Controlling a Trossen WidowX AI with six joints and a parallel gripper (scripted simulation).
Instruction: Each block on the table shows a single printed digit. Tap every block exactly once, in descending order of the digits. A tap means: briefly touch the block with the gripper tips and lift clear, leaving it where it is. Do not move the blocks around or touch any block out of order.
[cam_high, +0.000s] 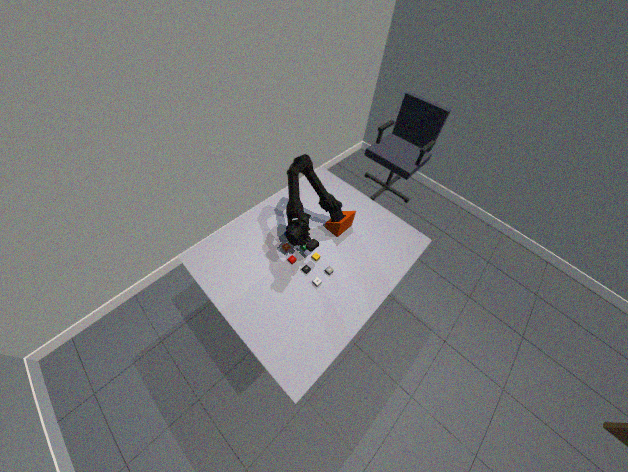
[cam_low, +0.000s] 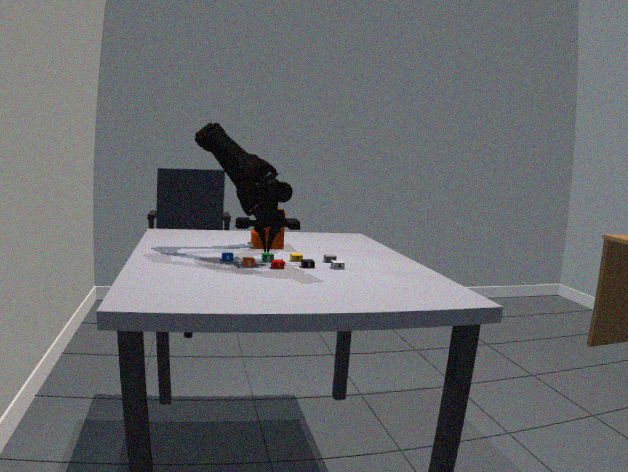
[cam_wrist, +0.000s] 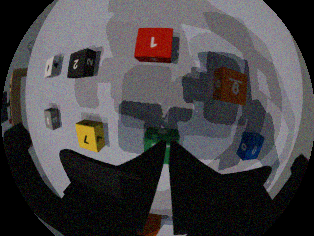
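My gripper tip is now 20 mm above the green block, 10 mm to the right of it and 10 mm past it. From my gripper tip the other things lie so: yellow block 90 mm to the left, 20 mm below, 10 mm behind; then orange block 60 mm to the right, 60 mm ahead, 20 mm below; then red block 90 mm ahead, 20 mm to the left, 20 mm below.
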